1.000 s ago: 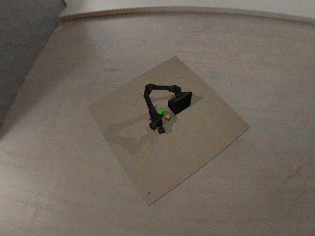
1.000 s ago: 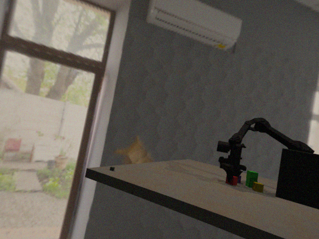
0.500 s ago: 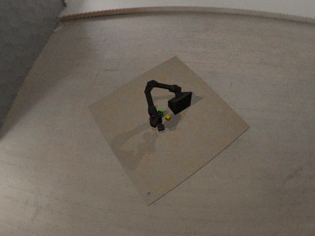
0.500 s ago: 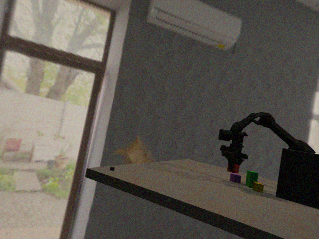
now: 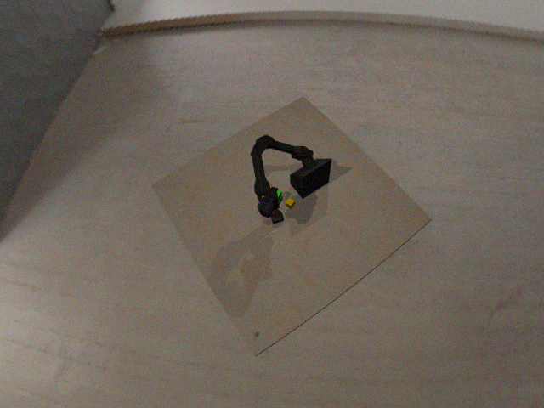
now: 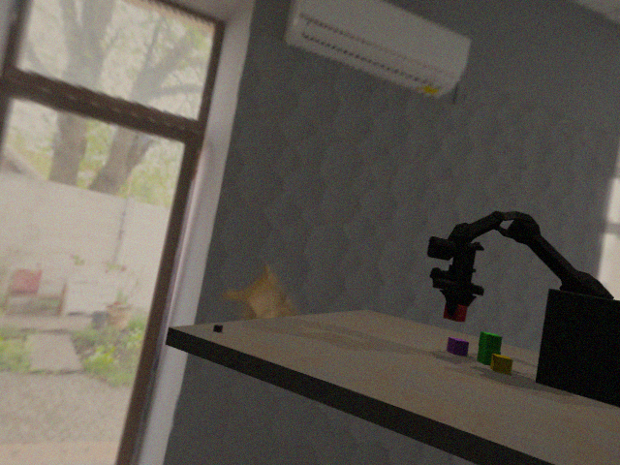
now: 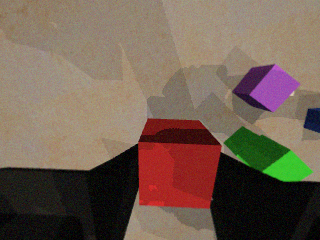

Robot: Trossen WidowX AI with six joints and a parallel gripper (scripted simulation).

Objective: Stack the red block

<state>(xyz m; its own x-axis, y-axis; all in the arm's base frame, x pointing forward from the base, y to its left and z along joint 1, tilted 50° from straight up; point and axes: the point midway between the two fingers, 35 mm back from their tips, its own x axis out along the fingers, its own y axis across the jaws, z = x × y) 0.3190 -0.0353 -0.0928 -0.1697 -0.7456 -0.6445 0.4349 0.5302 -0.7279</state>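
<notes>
My gripper tip is 140 mm past the yellow block, 100 mm above it and 30 mm to the left of it. Also, from my gripper tip: purple block (140 mm to the right, 100 mm below, 20 mm behind); then red block (10 mm above); then blue block (230 mm to the right, 110 mm below, 110 mm behind).
</notes>
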